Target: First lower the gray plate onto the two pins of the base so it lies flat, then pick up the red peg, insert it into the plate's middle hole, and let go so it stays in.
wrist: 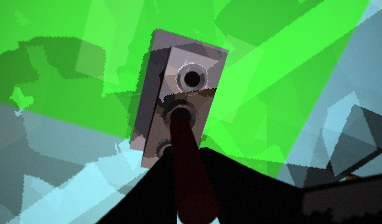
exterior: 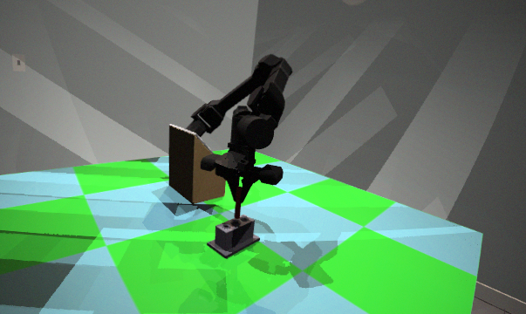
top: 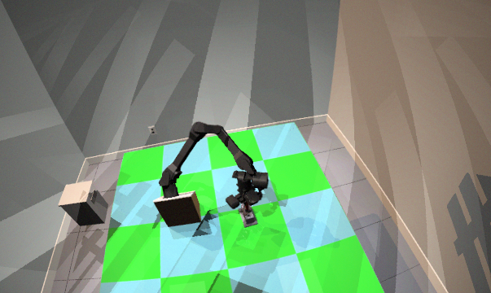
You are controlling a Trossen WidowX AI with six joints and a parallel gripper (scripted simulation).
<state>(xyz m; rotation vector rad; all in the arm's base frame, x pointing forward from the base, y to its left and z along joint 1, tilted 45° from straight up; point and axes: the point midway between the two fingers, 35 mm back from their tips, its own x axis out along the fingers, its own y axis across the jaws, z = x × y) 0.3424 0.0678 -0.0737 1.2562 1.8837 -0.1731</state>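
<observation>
Right now the gray plate is 7 cm below my gripper tip. The rest, counted from my gripper tip: dark base 11 cm below; red peg right at my gripper tip.
</observation>
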